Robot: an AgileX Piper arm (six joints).
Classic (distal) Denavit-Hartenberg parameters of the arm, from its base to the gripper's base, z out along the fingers. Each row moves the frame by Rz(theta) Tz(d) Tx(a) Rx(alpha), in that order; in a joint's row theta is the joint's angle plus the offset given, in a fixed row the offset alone. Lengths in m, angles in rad.
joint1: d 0.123, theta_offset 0, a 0, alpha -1.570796
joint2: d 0, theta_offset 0.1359, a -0.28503, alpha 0
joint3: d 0, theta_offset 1.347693, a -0.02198, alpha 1.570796
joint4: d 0.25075, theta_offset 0, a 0, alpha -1.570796
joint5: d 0, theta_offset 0, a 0, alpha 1.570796
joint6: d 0.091, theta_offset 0, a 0, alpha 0
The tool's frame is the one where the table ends.
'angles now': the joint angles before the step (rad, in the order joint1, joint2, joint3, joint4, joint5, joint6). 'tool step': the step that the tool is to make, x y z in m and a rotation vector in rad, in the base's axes. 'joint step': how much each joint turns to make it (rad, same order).
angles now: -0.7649 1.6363 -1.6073 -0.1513 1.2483 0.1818
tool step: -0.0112 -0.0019 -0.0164 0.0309 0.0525 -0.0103
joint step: -0.0250 -0.0118 0.0734 -0.0095 -0.0048 -0.0153
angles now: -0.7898 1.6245 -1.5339 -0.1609 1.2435 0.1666
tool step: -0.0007 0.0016 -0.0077 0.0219 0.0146 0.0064
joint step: 0.0001 0.0000 0.0275 0.0070 -0.0027 -0.0064
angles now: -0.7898 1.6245 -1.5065 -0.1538 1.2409 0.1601
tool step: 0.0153 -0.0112 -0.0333 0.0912 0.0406 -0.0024
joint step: -0.0002 0.0964 0.0001 0.0355 -0.0032 -0.0001
